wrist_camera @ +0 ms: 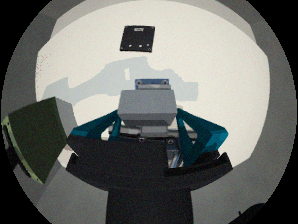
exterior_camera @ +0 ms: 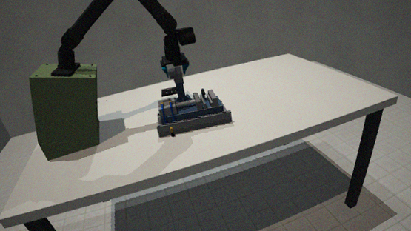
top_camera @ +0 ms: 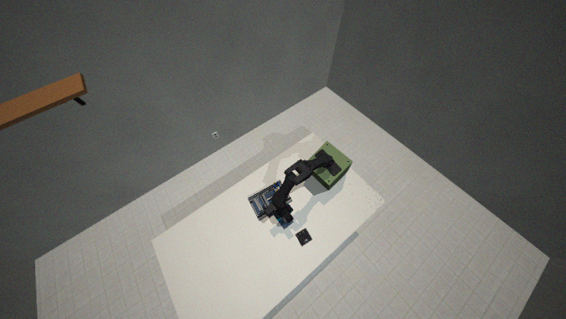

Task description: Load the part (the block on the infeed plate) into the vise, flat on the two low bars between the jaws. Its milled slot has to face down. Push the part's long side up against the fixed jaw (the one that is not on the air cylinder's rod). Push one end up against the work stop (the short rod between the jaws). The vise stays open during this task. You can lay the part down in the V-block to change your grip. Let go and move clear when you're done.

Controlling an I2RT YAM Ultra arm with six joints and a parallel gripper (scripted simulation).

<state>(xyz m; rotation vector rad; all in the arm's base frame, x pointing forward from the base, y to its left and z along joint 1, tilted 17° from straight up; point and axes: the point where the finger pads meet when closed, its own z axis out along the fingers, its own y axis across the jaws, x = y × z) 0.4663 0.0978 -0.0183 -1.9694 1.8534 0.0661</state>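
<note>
Now: the grey block part 1 cm to the left of my hand. Round my hand: cylinder rod 18 cm to the right, 7 cm below; then air cylinder 8 cm behind, 18 cm to the right, 7 cm below; then vise 1 cm ahead, 19 cm to the right, 11 cm below.
</note>
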